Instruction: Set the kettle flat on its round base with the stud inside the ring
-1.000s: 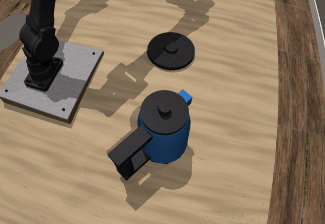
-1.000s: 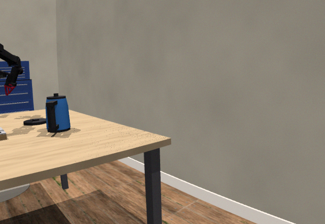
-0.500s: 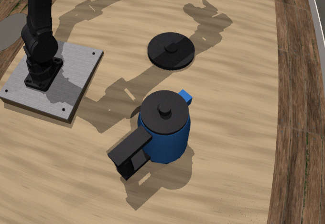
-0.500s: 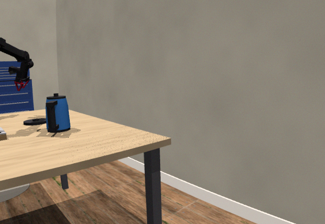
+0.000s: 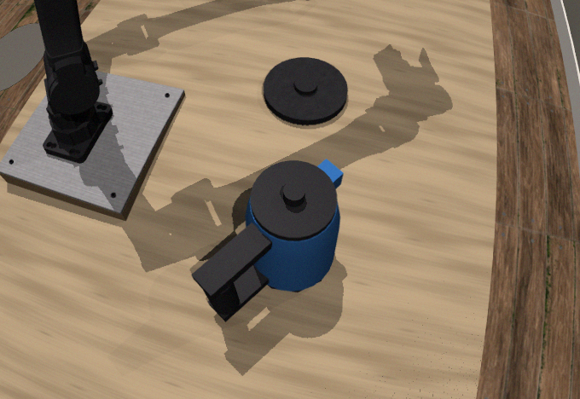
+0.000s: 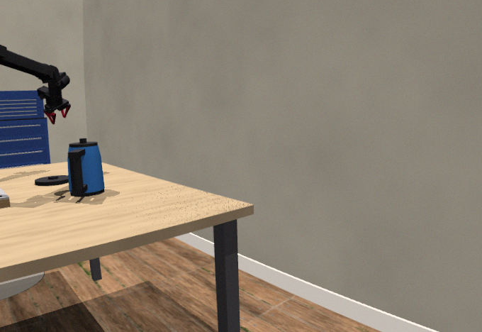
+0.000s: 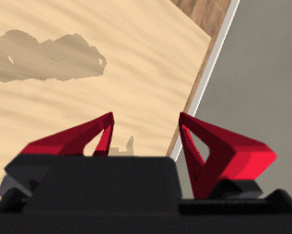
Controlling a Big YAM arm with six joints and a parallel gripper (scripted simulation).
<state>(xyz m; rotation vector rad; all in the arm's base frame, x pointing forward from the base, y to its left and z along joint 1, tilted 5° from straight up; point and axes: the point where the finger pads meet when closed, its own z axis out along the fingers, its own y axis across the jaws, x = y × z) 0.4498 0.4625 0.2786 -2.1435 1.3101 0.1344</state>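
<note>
The blue kettle is 61 cm to the right of my hand, 16 cm below it and 7 cm behind it. The rest, counted from my hand: black round base: 28 cm to the right, 25 cm below, 11 cm behind.
</note>
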